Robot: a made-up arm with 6 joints.
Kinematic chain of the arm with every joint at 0, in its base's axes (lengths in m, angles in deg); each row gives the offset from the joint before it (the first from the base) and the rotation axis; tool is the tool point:
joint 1: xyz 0 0 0.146 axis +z
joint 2: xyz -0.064 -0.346 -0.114 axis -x
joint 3: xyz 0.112 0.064 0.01 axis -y
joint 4: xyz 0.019 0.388 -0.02 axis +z
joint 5: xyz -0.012 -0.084 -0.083 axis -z
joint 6: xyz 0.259 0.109 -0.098 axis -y
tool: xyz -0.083 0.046 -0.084
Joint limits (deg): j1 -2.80..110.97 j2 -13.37..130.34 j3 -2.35..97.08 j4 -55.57..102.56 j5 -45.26..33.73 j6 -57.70..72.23
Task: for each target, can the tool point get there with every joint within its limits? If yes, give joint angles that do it. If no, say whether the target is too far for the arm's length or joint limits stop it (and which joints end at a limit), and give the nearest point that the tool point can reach.
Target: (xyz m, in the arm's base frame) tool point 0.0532 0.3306 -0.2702
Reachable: yes | joints 70.16 46.19 73.57 -26.46 -13.90 -21.74
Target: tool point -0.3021 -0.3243 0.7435
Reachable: no: joint limits stop it (at a limit: joint 1, joint 2, joint 3, joint 5, joint 6) | nearest point -0.3376 0.2082 0.5197 | short by 0.579 m
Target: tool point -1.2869 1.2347 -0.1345
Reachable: no: too far | nearest point -0.4217 0.4046 -0.0456 | short by 1.202 m
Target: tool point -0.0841 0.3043 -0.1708
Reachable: yes | joints 90.37 42.87 73.90 -0.44 23.71 -40.97
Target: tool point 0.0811 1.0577 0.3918
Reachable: no: joint limits stop it (at a limit: joint 2, joint 5, joint 6) | nearest point 0.0429 0.5595 0.2631 | short by 0.516 m
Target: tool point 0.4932 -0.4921 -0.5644
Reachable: yes | joints 40.75 94.09 11.37 57.76 -28.68 22.02
